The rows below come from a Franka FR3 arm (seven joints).
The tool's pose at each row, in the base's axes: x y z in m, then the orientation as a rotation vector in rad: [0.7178, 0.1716, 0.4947, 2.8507, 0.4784, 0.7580]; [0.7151, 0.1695, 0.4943, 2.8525, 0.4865, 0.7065]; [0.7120, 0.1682, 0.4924, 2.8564, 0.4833, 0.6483]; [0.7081, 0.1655, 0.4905, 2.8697, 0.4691, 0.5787]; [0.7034, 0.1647, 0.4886, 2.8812, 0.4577, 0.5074]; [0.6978, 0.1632, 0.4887, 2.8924, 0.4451, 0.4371]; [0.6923, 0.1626, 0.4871, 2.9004, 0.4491, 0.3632]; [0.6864, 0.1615, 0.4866, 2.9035, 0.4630, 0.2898]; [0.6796, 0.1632, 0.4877, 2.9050, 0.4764, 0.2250]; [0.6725, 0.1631, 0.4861, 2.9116, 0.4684, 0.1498]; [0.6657, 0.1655, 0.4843, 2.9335, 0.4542, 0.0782]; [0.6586, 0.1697, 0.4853, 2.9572, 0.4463, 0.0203]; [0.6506, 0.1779, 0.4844, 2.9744, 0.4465, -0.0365]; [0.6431, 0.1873, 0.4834, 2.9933, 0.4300, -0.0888]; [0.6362, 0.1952, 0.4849, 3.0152, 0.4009, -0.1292]
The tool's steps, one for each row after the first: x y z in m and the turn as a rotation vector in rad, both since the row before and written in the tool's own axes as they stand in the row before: [-0.0031, 0.0012, -0.0009, -0.0017, -0.0341, -0.0099]; [-0.0039, -0.0001, 0.0003, -0.0030, -0.0396, -0.0030]; [-0.0050, 0.0010, 0.0002, 0.0028, -0.0482, 0.0058]; [-0.0050, -0.0010, -0.0001, 0.0034, -0.0490, 0.0037]; [-0.0055, -0.0001, -0.0019, 0.0045, -0.0482, 0.0048]; [-0.0056, -0.0012, -0.0001, 0.0069, -0.0492, -0.0066]; [-0.0059, -0.0007, -0.0009, 0.0061, -0.0481, -0.0137]; [-0.0056, -0.0033, -0.0028, 0.0059, -0.0423, -0.0130]; [-0.0069, -0.0024, 0.0003, 0.0086, -0.0505, 0.0012]; [-0.0058, -0.0046, 0.0005, 0.0239, -0.0463, 0.0079]; [-0.0055, -0.0059, -0.0022, 0.0269, -0.0358, 0.0048]; [-0.0052, -0.0102, -0.0006, 0.0226, -0.0348, -0.0012]; [-0.0044, -0.0112, -0.0003, 0.0225, -0.0322, 0.0101]; [-0.0045, -0.0093, -0.0022, 0.0234, -0.0243, 0.0188]
